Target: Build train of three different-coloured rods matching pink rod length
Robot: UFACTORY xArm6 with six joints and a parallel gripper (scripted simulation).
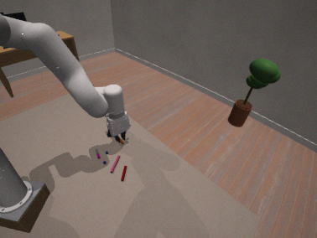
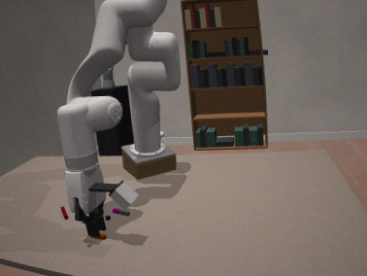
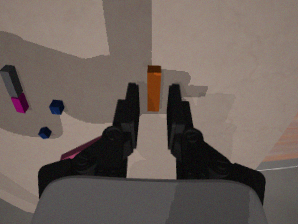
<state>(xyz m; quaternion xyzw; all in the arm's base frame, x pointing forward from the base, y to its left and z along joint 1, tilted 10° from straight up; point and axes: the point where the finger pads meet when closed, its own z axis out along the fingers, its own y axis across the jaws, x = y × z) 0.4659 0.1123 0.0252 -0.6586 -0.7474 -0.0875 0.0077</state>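
My hand is 3 cm above the orange rod. The rest, counted from my hand: grey rod 13 cm behind, 3 cm below, 1 cm to the right; pink rod 12 cm to the right, 8 cm behind, 3 cm below; magenta rod 13 cm behind, 4 cm to the right, 3 cm below.
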